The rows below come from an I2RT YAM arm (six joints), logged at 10 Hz.
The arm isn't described. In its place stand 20 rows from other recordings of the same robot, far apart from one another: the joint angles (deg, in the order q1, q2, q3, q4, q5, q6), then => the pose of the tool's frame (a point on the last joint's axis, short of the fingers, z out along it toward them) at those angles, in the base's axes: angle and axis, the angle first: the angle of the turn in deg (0 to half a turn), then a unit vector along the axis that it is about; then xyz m.
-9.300 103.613 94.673 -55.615 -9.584 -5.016 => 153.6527 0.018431 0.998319 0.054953 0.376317 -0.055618 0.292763
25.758 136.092 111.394 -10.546 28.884 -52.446 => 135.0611 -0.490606 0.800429 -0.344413 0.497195 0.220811 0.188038
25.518 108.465 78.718 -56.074 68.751 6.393 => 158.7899 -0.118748 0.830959 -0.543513 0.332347 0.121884 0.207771
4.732 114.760 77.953 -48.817 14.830 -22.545 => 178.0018 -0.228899 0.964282 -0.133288 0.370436 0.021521 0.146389
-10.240 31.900 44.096 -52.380 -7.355 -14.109 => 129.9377 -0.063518 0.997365 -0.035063 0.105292 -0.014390 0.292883
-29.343 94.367 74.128 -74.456 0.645 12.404 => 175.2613 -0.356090 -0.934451 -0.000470 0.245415 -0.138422 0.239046
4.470 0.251 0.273 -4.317 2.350 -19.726 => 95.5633 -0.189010 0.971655 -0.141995 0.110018 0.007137 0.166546
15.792 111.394 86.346 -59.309 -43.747 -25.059 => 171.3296 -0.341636 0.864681 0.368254 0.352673 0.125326 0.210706
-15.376 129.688 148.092 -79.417 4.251 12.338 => 151.1564 0.248563 0.967620 -0.043909 0.438191 -0.123237 0.355155
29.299 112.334 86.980 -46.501 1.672 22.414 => 162.9586 -0.057629 0.996743 0.056419 0.350684 0.195596 0.202872
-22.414 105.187 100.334 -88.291 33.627 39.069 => 178.1786 0.482371 0.826592 -0.289940 0.300024 -0.145072 0.303853
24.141 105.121 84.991 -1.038 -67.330 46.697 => 166.4093 -0.174204 0.739817 0.649864 0.371065 0.202303 0.308702
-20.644 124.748 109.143 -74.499 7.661 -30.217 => 176.6185 0.083353 -0.994714 0.059969 0.393588 -0.153356 0.213022
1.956 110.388 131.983 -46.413 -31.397 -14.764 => 114.5322 -0.311609 0.928803 0.200560 0.411564 0.032613 0.463106
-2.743 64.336 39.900 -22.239 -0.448 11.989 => 136.8595 0.126585 0.991306 0.035887 0.228488 -0.010668 0.225003
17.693 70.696 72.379 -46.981 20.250 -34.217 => 139.3789 -0.360804 0.904108 -0.228930 0.243258 0.064667 0.353492
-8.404 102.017 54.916 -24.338 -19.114 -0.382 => 160.2949 0.041984 0.987263 0.153456 0.318223 -0.035230 0.131045
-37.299 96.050 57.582 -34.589 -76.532 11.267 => 150.9674 0.243988 0.769970 0.589589 0.260384 -0.154830 0.191880
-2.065 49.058 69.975 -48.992 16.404 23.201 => 116.9308 0.301813 0.952846 -0.031524 0.149399 -0.015447 0.405536
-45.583 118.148 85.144 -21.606 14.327 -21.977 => 158.7232 0.234481 0.933559 -0.271083 0.305517 -0.324385 0.174700
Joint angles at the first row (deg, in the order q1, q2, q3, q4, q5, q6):
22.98, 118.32, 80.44, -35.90, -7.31, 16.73
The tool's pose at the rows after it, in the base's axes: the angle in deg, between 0 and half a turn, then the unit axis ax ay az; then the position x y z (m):
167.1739 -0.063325 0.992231 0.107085 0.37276 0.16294 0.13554
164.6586 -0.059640 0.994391 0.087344 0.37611 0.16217 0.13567
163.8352 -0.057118 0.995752 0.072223 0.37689 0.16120 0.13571
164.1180 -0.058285 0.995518 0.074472 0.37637 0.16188 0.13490
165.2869 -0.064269 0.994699 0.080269 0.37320 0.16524 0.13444
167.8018 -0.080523 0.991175 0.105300 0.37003 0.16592 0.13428
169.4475 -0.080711 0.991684 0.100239 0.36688 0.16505 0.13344
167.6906 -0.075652 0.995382 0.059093 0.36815 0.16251 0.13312
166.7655 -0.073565 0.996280 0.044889 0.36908 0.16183 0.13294
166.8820 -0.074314 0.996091 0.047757 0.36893 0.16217 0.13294
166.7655 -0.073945 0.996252 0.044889 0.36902 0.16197 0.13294
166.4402 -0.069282 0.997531 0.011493 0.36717 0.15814 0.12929
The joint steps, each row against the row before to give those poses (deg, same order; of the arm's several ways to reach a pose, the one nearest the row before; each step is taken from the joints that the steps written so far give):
0.00, 0.35, -0.04, 0.44, 0.11, -0.02
-0.02, 0.02, -0.11, 1.70, 3.01, 0.04
0.00, 0.01, 0.00, 0.18, 1.93, 0.00
0.09, 0.08, -0.04, -0.05, -0.33, 0.00
0.52, 0.00, 0.00, -0.85, -0.96, -0.04
-0.06, -0.02, 0.06, -1.53, -3.80, -1.49
0.06, 0.00, 0.00, -1.75, 0.00, -0.06
0.05, 0.00, -0.02, 0.09, 5.07, 0.04
0.02, 0.02, -0.04, 0.39, 1.85, 0.05
0.02, 0.00, 0.00, 0.00, -0.35, -0.03
0.00, 0.00, 0.00, 0.00, 0.35, 0.00
-0.07, 0.02, -0.79, -0.15, 3.72, 0.05

